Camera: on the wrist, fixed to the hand. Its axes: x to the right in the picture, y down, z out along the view.
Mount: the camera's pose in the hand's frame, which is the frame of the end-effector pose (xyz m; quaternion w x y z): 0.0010 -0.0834 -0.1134 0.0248 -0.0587 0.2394 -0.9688
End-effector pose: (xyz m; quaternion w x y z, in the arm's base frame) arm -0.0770 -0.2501 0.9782 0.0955 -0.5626 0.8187 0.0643
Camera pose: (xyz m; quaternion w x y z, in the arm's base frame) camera -0.0090 -0.3051 1.0885 0.1644 0.8281 0.5057 0.1776
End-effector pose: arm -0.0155 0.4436 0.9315 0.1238 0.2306 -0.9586 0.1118
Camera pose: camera 0.0439 0.4015 1.0520 0.3544 0.9004 0.2227 -0.1182
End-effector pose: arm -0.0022 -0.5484 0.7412 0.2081 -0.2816 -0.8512 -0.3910
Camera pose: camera -0.0413 -0.6815 0.7649 0.1864 -0.8991 0.2212 0.3287
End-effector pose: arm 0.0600 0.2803 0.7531 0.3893 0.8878 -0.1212 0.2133
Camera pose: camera 0.0604 0.4202 0.7689 0.2974 0.0655 0.9378 -0.1664
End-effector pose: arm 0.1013 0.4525 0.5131 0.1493 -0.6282 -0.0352 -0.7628
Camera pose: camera -0.0290 0.5044 0.5016 0.7638 -0.1924 0.5290 0.3160
